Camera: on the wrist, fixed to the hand. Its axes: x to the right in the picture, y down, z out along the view.
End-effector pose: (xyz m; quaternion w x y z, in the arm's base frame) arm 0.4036 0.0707 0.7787 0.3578 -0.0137 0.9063 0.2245
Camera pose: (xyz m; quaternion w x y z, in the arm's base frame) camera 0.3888 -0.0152 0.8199 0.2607 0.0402 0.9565 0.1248
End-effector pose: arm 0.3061 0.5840 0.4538 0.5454 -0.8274 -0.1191 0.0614
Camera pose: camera 0.2886 0.5348 0.5348 0.6467 -0.7620 -0.0289 0.0155
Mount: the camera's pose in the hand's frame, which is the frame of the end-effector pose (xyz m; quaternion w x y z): -0.0276 -0.0581 -0.0718 0.9876 0.1196 0.0952 0.0356
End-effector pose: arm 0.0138 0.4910 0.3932 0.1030 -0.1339 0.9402 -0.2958
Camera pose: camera 0.0313 0.4917 0.4880 0.0388 -0.0583 0.9077 -0.4137
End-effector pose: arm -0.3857 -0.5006 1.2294 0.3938 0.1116 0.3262 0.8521
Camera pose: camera -0.3647 -0.5270 1.1391 0.3142 0.0878 0.4576 0.8272
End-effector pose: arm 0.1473 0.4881 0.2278 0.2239 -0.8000 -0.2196 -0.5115
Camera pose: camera 0.0514 0.4895 0.2373 0.3559 -0.7224 -0.2283 -0.5471
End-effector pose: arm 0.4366 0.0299 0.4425 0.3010 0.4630 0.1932 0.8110
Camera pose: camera 0.4031 0.0522 0.3549 0.1946 0.4229 0.3000 0.8326
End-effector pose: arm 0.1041 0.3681 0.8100 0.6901 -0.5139 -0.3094 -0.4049
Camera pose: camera 0.0407 0.2975 0.7933 0.7869 -0.3975 -0.2700 -0.3872
